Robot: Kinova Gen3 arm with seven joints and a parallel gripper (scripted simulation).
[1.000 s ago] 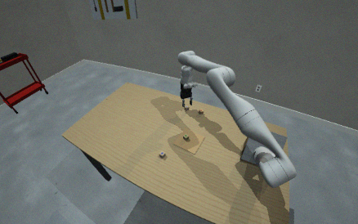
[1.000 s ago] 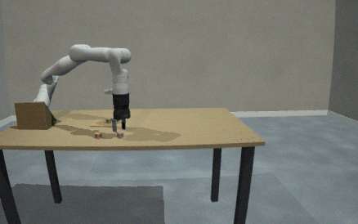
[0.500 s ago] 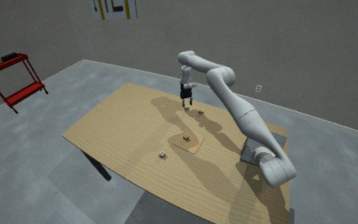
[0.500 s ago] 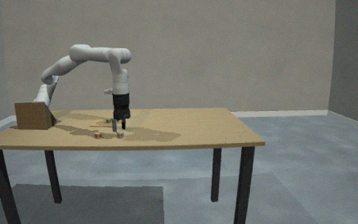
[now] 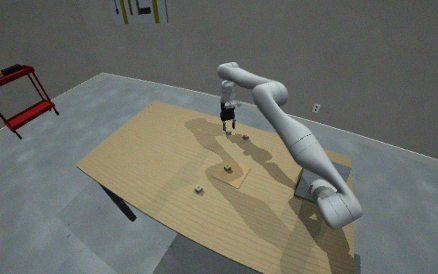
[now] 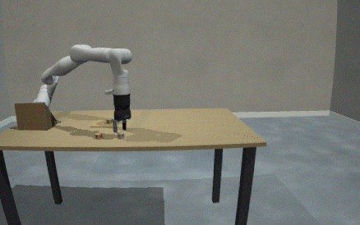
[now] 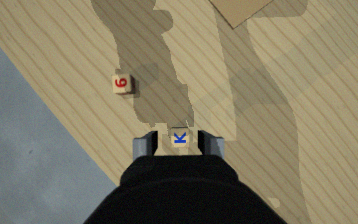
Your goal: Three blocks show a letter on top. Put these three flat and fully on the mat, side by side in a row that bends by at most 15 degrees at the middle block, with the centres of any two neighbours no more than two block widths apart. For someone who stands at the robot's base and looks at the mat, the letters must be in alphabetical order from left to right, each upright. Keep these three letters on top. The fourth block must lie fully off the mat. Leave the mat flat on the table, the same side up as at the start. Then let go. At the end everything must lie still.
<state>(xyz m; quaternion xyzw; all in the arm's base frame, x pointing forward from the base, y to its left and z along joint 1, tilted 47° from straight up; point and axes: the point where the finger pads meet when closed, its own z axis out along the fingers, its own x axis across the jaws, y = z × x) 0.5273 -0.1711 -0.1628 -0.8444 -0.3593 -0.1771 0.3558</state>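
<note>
The blue K block is 4 cm below my hand. From my hand the other things lie so: reddish block (11 cm behind, 1 cm to the right, 4 cm below); tan mat (12 cm behind, 25 cm to the left, 5 cm below); green P block (10 cm behind, 25 cm to the left, 4 cm below).
</note>
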